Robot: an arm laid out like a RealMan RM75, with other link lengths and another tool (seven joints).
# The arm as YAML. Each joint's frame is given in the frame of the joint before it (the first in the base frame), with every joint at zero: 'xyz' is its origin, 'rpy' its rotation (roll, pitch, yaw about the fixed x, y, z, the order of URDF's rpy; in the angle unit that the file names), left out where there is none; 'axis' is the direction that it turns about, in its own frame. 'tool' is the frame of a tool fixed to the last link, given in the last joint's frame.
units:
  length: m
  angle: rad
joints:
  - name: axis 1
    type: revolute
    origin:
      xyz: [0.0, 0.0, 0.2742]
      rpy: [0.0, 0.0, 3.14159]
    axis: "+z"
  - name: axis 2
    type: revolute
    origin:
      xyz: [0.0, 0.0, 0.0]
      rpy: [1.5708, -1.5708, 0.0]
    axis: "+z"
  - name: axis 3
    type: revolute
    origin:
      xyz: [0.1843, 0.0, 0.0]
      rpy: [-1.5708, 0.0, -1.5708]
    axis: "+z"
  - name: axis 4
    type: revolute
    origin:
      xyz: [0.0, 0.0, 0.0]
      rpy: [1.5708, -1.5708, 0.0]
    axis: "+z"
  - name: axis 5
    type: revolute
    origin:
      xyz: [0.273, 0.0, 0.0]
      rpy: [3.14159, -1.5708, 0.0]
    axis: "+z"
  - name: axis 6
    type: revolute
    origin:
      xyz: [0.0, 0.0, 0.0]
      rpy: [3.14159, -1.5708, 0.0]
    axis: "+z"
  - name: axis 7
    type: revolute
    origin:
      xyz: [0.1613, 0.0, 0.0]
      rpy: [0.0, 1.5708, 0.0]
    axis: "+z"
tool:
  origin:
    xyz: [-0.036, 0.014, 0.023]
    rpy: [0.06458, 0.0, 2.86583]
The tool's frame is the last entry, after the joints.
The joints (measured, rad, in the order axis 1, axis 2, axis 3, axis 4, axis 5, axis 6, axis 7), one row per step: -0.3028, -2.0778, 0.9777, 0.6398, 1.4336, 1.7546, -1.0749; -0.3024, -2.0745, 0.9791, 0.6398, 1.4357, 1.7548, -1.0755; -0.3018, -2.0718, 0.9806, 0.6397, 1.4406, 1.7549, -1.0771; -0.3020, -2.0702, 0.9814, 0.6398, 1.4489, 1.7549, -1.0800; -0.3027, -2.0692, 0.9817, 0.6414, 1.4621, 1.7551, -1.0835; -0.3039, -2.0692, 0.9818, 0.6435, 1.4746, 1.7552, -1.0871; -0.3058, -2.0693, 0.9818, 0.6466, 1.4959, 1.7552, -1.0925; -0.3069, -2.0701, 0.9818, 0.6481, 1.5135, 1.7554, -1.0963; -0.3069, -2.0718, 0.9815, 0.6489, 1.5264, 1.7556, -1.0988; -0.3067, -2.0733, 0.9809, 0.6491, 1.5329, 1.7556, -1.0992; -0.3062, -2.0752, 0.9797, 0.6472, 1.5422, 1.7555, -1.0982; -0.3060, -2.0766, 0.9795, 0.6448, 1.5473, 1.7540, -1.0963; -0.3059, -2.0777, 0.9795, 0.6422, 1.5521, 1.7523, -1.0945
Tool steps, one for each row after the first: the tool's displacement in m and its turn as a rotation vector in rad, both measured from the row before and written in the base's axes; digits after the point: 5 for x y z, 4 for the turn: -0.00083, -0.00019, 0.00036, -0.0021, 0.0047, -0.0003; -0.00097, -0.00050, -0.00017, -0.0050, 0.0059, 0.0004; -0.00079, -0.00060, -0.00071, -0.0078, 0.0069, 0.0003; -0.00076, -0.00081, -0.00116, -0.0106, 0.0101, -0.0012; -0.00035, -0.00064, -0.00121, -0.0100, 0.0088, -0.0017; -0.00075, -0.00115, -0.00212, -0.0164, 0.0152, -0.0026; -0.00074, -0.00125, -0.00205, -0.0139, 0.0116, -0.0014; -0.00059, -0.00117, -0.00177, -0.0103, 0.0073, 0.0000; -0.00029, -0.00065, -0.00104, -0.0045, 0.0032, 0.0000; -0.00082, -0.00117, -0.00170, -0.0061, 0.0043, 0.0010; -0.00059, -0.00065, -0.00143, -0.0030, 0.0027, 0.0013; -0.00062, -0.00060, -0.00138, -0.0030, 0.0028, 0.0015
